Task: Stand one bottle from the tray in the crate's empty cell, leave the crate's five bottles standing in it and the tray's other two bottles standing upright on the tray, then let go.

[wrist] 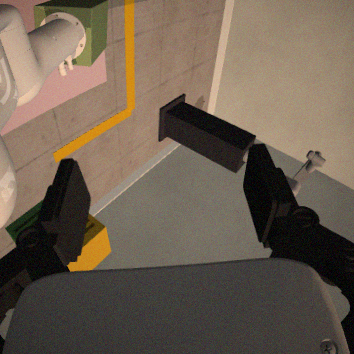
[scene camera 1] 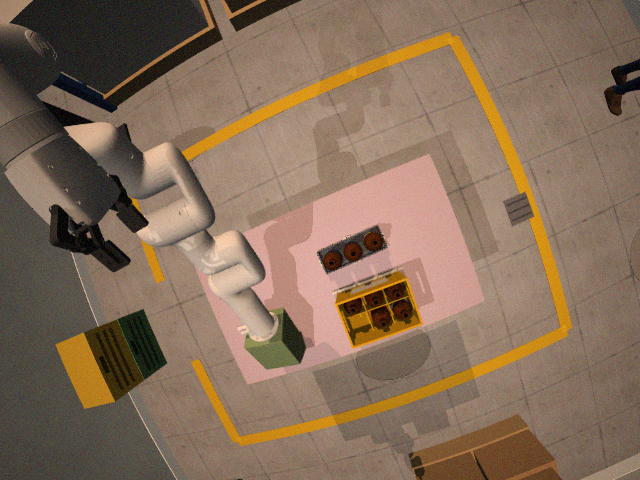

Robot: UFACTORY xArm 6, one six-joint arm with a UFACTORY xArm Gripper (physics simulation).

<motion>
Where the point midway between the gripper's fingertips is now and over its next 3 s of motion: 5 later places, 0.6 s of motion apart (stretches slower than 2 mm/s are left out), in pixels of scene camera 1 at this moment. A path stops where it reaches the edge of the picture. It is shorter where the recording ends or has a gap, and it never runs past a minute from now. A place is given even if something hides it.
The gripper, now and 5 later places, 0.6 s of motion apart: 133, 245; 205, 231; 256, 214; 277, 203; 277, 203; 277, 202
</motion>
